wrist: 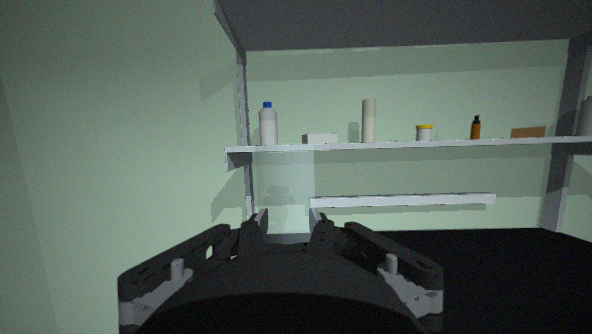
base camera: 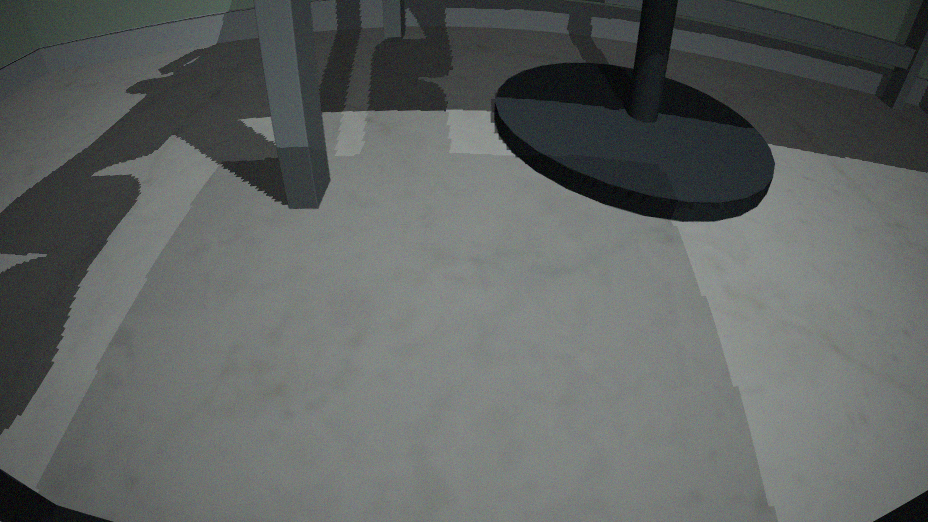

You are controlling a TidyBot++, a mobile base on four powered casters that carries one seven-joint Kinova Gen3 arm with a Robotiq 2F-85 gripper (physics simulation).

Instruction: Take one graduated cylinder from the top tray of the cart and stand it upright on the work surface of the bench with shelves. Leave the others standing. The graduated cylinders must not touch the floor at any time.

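Frame: origin at the arm's base, x up, y ahead, z left, level; metres.
Seen in the pictures: gripper, between the fingertips: (wrist: 288,217).
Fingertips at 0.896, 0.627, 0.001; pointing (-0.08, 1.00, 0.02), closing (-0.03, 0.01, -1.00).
Pixels of each thing's top centre, then the offset from my fingertips to it, as dx, dy, dz. "spot": a spot on its surface instead. Level surfaces: height alone.
- clear graduated cylinder, centre of its top: (wrist: 284,144) +0.073, -0.044, -0.001
- bench's black work surface, height of its surface: dx -0.379
- grey bench leg, a spot on its surface: (base camera: 288,110) spot: -1.161, -0.058, +0.188
My gripper (wrist: 288,217) is shut on a clear graduated cylinder (wrist: 286,172), which shows in the wrist view as a pale, see-through upright band between and above the fingertips. Its lower end is hidden by the gripper. The bench's black work surface (wrist: 505,265) spreads to the right of and beyond the gripper, below the shelves. The height of the cylinder's base over it cannot be told. The cart and the other cylinders do not show in these views.
A shelf (wrist: 400,145) bearing bottles and boxes crosses above the bench, with an upper shelf (wrist: 400,22) over it. A pale rail (wrist: 400,201) runs below. In the base view, a grey bench leg (base camera: 288,110) stands left of a round dark pedestal base (base camera: 635,155).
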